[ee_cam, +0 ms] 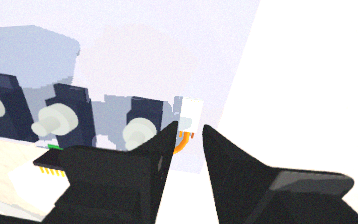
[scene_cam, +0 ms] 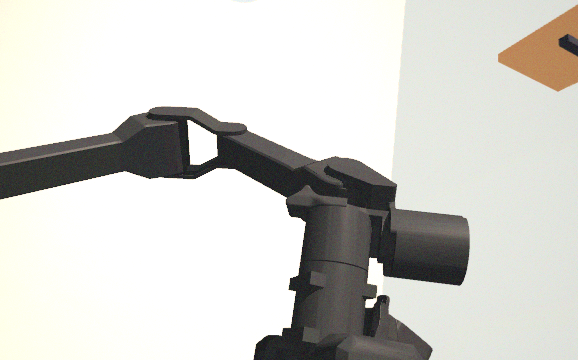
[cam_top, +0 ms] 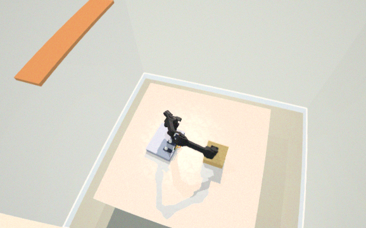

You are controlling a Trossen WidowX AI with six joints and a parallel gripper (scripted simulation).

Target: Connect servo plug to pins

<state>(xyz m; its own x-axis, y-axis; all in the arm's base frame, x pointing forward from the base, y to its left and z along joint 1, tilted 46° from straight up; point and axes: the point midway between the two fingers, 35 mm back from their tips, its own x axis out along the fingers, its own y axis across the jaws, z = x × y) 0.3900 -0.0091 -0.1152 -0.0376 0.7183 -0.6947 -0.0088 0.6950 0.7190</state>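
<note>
Right now my gripper tip is 7 cm past the blue band, 11 cm to the right of it and 1 cm below it. Round my gripper tip: black pin strip 7 cm behind, 12 cm to the left; then green band 7 cm behind, 12 cm to the left, 2 cm below.
</note>
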